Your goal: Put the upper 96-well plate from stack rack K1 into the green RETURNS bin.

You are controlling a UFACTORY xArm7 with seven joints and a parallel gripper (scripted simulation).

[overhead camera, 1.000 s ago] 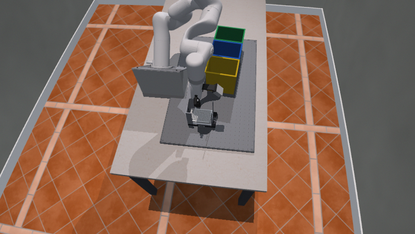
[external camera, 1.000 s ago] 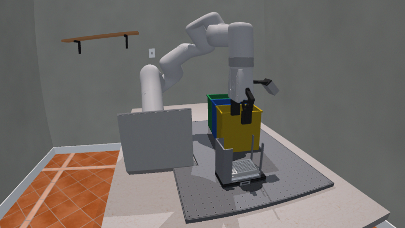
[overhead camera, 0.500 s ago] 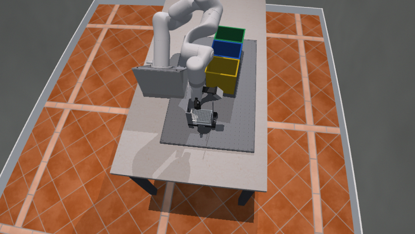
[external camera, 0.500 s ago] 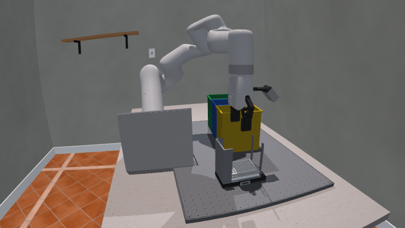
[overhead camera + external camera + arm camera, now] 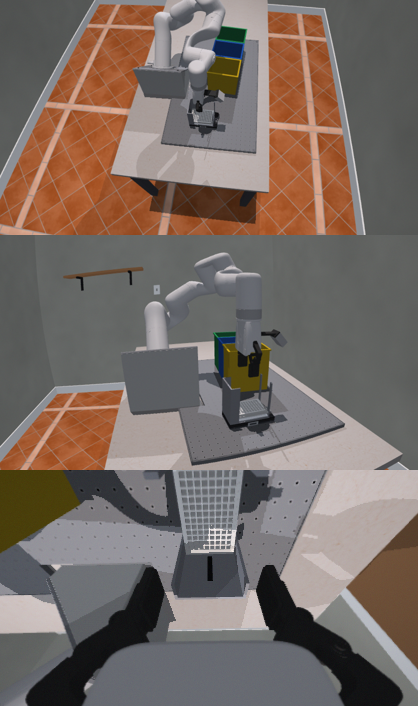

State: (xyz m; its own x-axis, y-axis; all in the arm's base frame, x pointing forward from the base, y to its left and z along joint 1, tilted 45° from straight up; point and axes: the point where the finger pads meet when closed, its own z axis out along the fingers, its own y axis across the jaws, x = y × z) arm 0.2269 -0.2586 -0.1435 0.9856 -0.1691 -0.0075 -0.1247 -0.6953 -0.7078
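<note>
Now: the 96-well plate 16 cm below my hand. From my hand the other things lie so: yellow bin (25 cm to the left, 13 cm ahead, 9 cm below); blue bin (38 cm to the left, 15 cm ahead, 9 cm below); green bin (50 cm to the left, 18 cm ahead, 9 cm below).
</note>
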